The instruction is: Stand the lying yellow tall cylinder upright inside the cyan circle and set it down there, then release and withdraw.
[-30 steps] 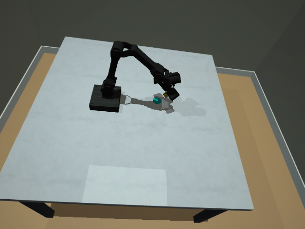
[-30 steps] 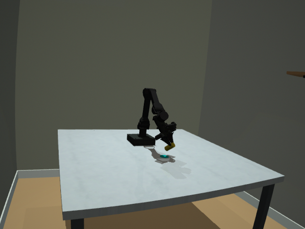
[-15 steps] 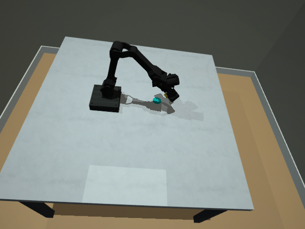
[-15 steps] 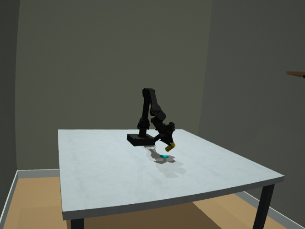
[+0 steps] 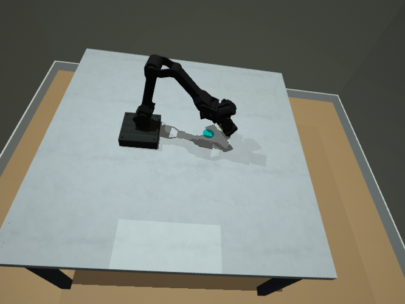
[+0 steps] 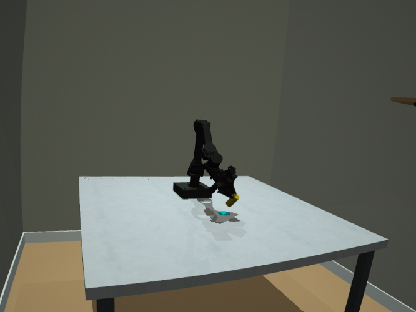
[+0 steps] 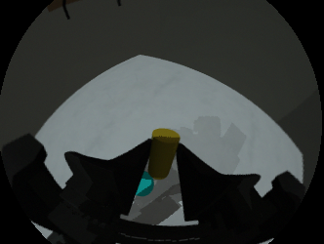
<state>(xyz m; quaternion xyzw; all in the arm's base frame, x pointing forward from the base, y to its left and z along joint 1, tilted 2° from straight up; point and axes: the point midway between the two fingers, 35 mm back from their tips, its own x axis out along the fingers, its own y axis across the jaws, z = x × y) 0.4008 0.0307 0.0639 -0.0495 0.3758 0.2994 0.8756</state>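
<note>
Now: gripper tip 11 cm above the cyan circle and 8 cm past it. The rest, counted from my gripper tip: yellow tall cylinder 2 cm below, 1 cm behind.
</note>
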